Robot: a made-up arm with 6 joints.
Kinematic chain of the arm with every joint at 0, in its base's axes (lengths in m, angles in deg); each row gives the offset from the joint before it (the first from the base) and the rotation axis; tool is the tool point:
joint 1: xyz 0 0 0.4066 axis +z
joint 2: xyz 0 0 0 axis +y
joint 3: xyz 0 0 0.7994 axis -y
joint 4: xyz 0 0 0 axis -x
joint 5: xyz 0.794 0 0 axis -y
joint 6: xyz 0 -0.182 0 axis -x
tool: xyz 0 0 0
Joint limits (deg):
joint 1: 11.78..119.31
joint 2: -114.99..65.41
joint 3: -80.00..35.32
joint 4: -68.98..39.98
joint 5: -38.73..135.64
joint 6: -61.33..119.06
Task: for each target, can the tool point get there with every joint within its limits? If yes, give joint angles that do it. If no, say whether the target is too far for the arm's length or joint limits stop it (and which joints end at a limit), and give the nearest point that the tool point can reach.
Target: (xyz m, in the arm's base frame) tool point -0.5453 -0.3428 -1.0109
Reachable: no: joint limits stop it (at a limit: joint 1, joint 2, joint 4) | nearest point -0.1408 0.3841 -0.0057 | short by 1.305 m
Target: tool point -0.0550 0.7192 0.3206
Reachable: yes | joints 104.24 32.98 -27.46 -47.22 50.11 84.27
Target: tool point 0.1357 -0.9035 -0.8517
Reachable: no: joint limits stop it (at a limit: joint 1, joint 2) | nearest point 0.4071 -0.1010 0.0261 | short by 1.220 m
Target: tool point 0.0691 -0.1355 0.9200
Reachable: yes | joints 48.13 -77.57 -44.22 -38.78 36.81 -39.97
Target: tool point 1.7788 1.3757 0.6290
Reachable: no: too far | nearest point 1.1647 0.9008 0.5522 | short by 0.780 m
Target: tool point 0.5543 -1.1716 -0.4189
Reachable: no: joint limits stop it (at a limit: joint 2, joint 3, joint 4) | nearest point 0.6324 -1.3368 0.3606 | short by 0.801 m
